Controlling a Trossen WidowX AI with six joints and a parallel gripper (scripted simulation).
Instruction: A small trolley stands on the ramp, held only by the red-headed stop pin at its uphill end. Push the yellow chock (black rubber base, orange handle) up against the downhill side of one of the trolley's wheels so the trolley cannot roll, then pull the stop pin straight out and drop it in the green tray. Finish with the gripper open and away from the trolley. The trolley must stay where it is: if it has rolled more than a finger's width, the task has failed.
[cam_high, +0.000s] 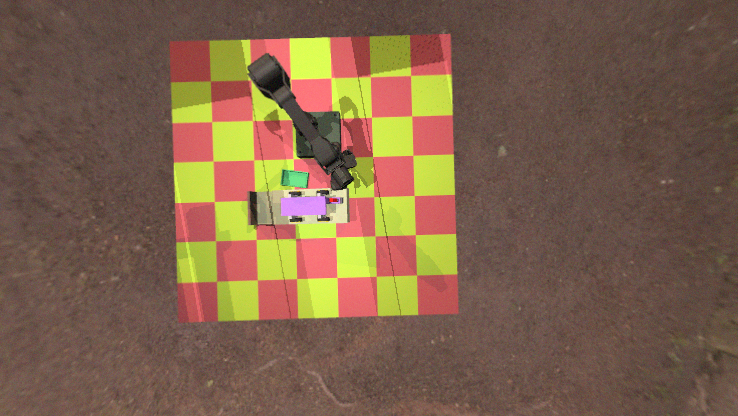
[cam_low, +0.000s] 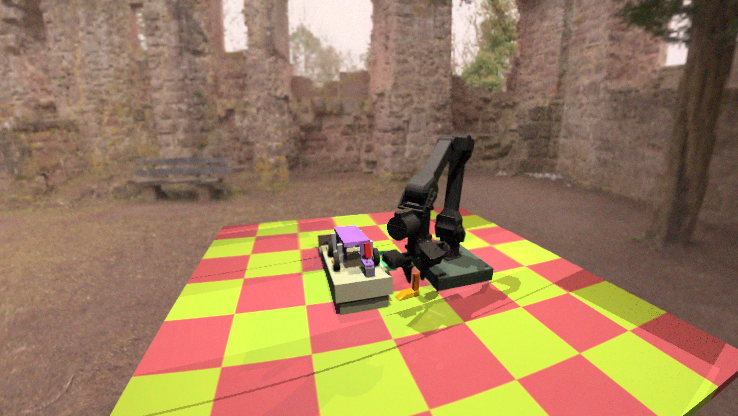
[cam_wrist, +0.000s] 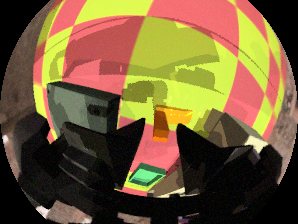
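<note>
My gripper tip is 2 cm short of the yellow chock and 2 cm above it. The rest, counted from my gripper tip: red-headed stop pin 13 cm ahead, 3 cm to the right, 9 cm above; then trolley 13 cm ahead, 14 cm to the right, 7 cm above; then green tray 1 cm behind, 21 cm to the right, 5 cm below.
</note>
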